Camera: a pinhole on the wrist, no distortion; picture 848 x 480 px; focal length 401.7 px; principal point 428.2 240.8 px. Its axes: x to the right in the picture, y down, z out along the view. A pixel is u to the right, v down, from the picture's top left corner.
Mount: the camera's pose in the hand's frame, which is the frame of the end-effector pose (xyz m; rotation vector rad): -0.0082 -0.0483 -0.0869 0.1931 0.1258 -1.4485
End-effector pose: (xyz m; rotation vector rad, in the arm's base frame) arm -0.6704 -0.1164 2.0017 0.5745 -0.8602 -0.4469
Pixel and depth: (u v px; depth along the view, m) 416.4 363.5 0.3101
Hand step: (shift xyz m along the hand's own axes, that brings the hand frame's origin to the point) 0.0750 -0.0931 0.2234
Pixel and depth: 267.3 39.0 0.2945
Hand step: -0.1783 -0.0109 0.2167
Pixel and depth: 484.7 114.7 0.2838
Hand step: -0.1007 -0.1556 0.1777
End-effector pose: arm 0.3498 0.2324 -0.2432 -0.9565 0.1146 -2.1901
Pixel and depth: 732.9 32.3 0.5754
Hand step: -0.2704 -0.6246 0.3712
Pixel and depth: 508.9 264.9 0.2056
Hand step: 0.0026 -0.1296 0.1065
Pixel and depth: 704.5 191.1 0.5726
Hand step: -0.0493 -0.5574 0.3896
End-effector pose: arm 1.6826 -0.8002 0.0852 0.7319 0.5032 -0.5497
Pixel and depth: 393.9 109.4 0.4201
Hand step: -0.1620 -0.1155 0.3236
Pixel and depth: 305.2 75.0 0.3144
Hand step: -0.1583 -0.0341 0.2328
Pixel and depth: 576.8 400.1 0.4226
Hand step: 0.1636 -0.2692 0.3040
